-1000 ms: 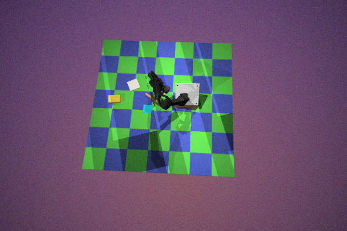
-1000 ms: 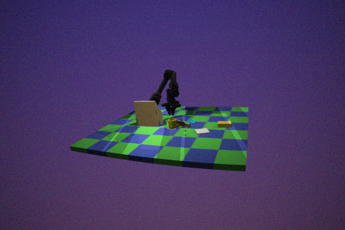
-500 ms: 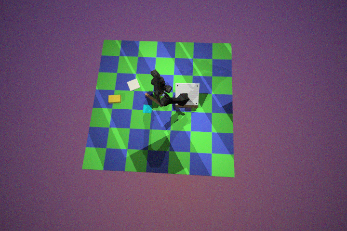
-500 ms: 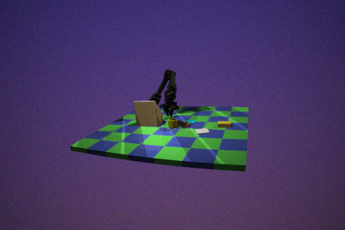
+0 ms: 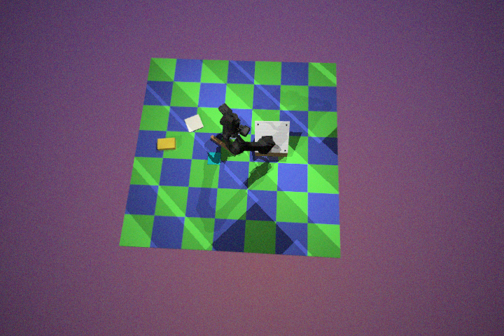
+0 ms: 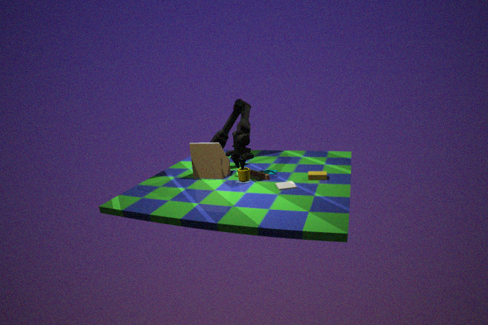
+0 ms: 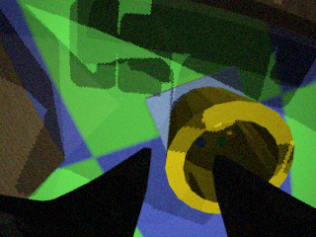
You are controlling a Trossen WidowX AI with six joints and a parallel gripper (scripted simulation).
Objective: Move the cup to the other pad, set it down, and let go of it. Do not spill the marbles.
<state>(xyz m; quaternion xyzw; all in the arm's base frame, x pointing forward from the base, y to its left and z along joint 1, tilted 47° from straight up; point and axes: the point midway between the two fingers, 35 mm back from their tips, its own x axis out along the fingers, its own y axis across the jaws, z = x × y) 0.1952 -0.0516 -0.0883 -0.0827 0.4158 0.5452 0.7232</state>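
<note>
Now: gripper tip 4 cm above the yellow cup, 2 cm short of it and 1 cm to the left of it. From my gripper tip the other things lie so: teal pad: 15 cm to the left, 15 cm ahead, 8 cm below; light blue pad: 8 cm below, 2 cm to the right, 2 cm ahead; orange-brown bar: 8 cm ahead, 7 cm to the left, 7 cm below.
</note>
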